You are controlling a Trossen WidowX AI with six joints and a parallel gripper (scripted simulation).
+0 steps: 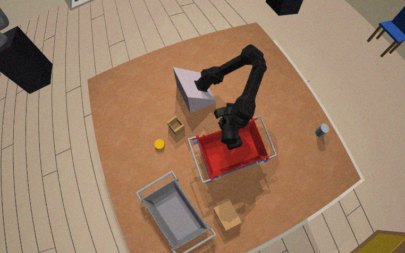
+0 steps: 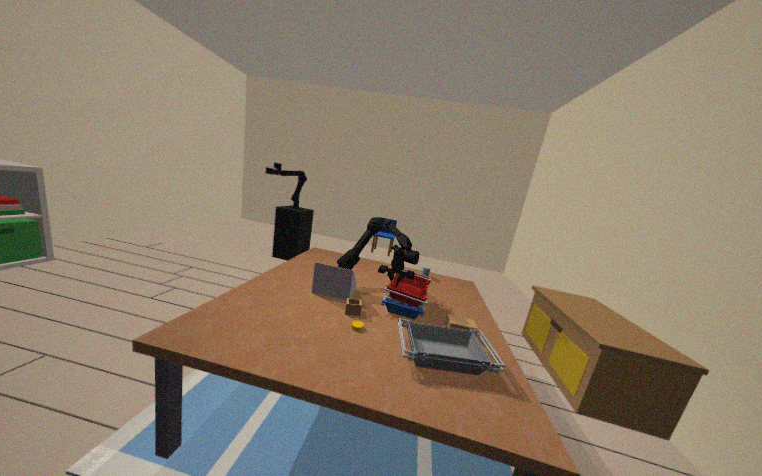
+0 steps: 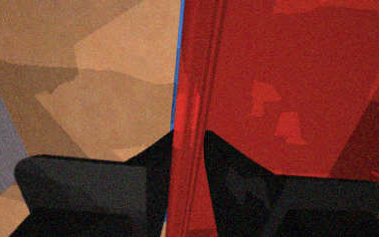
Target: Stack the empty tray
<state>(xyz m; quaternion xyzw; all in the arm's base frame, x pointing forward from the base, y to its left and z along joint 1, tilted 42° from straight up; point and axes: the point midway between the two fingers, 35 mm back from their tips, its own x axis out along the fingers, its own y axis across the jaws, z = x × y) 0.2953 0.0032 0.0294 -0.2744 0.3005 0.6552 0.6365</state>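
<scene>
The red tray lies 80 mm ahead of my gripper tip and 30 mm above it. From my gripper tip the other things lie so: yellow disc (90 mm behind, 310 mm to the right, 80 mm below); then cardboard box (150 mm behind, 200 mm to the right, 70 mm below); then tan block (350 mm ahead, 120 mm to the right, 60 mm below).
</scene>
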